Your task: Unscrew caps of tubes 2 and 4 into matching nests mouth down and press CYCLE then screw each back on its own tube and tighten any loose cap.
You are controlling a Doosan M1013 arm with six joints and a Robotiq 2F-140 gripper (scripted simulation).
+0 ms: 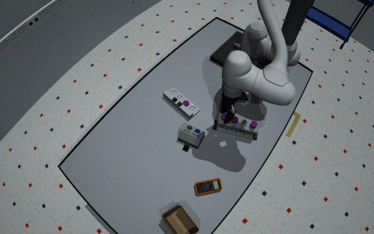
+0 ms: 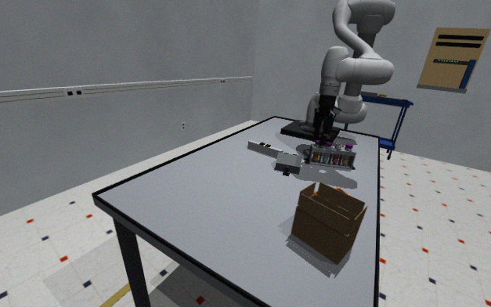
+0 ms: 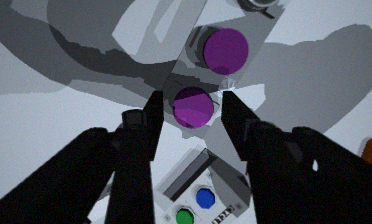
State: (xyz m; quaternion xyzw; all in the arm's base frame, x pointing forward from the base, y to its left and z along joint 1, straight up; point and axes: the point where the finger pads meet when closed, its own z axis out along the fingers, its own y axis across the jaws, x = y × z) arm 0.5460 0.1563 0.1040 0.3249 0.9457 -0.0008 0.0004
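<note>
Now: hand 2 cm past the purple cap, 5 cm to the right of it and 3 cm above it. Round my hand: green key: 14 cm ahead, 12 cm to the right, 8 cm below; then blue key: 13 cm ahead, 7 cm to the right, 8 cm below; then key housing: 15 cm ahead, 9 cm to the right, 9 cm below.
</note>
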